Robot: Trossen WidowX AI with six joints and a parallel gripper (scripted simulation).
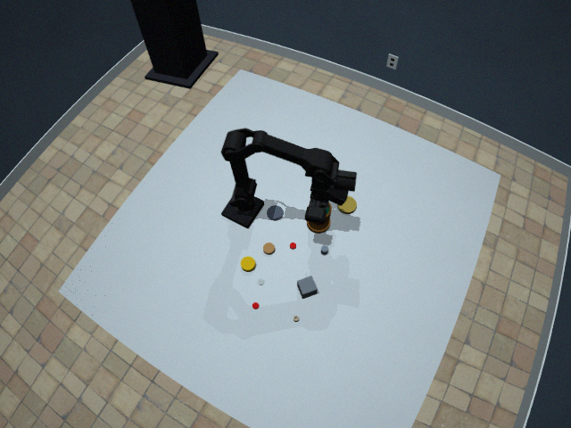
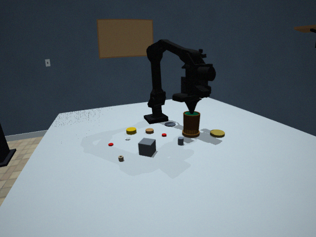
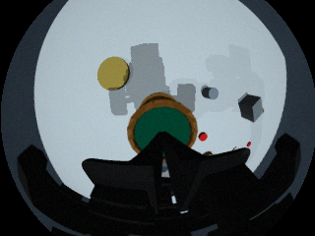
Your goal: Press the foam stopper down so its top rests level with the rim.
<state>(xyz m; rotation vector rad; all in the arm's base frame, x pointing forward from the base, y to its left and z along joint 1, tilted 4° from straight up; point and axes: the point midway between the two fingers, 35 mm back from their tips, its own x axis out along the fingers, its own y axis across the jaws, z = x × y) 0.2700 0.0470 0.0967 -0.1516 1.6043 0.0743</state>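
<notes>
Right now the green foam stopper is 50 mm below my hand. From my hand the other things lie so: small grey cylinder (120 mm below, 100 mm to the right, 60 mm ahead); then red button (130 mm below, 120 mm to the right, 50 mm behind); then olive disc (130 mm below, 100 mm to the left, 70 mm ahead).
</notes>
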